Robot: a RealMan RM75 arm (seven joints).
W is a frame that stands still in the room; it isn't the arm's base.
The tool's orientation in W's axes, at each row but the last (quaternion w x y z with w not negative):
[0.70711, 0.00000, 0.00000, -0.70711]
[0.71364, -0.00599, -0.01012, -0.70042]
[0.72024, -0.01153, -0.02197, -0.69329]
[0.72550, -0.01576, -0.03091, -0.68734]
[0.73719, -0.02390, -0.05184, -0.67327]
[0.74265, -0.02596, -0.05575, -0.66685]
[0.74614, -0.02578, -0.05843, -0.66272]
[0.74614, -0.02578, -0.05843, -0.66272]
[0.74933, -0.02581, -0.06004, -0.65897]
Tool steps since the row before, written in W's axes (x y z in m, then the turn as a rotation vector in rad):
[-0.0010, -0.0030, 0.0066, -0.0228, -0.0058, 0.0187]
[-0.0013, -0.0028, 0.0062, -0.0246, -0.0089, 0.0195]
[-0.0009, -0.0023, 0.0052, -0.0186, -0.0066, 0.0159]
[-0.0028, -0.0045, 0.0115, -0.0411, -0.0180, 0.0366]
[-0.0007, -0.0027, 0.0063, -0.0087, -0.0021, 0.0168]
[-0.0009, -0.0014, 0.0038, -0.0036, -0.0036, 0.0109]
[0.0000, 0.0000, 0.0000, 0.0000, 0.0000, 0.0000]
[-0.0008, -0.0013, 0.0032, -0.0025, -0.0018, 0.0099]
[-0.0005, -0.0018, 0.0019, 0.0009, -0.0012, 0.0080]
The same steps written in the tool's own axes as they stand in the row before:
[0.0030, -0.0010, 0.0066, 0.0058, -0.0228, 0.0187]
[0.0029, -0.0013, 0.0061, 0.0089, -0.0247, 0.0194]
[0.0025, -0.0009, 0.0051, 0.0066, -0.0186, 0.0159]
[0.0051, -0.0028, 0.0112, 0.0182, -0.0413, 0.0363]
[0.0033, -0.0007, 0.0060, 0.0031, -0.0083, 0.0169]
[0.0017, -0.0009, 0.0037, 0.0045, -0.0036, 0.0106]
[0.0000, 0.0000, 0.0000, 0.0000, 0.0000, 0.0000]
[0.0016, -0.0008, 0.0031, 0.0027, -0.0023, 0.0097]
[0.0019, -0.0007, 0.0017, 0.0023, 0.0011, 0.0077]

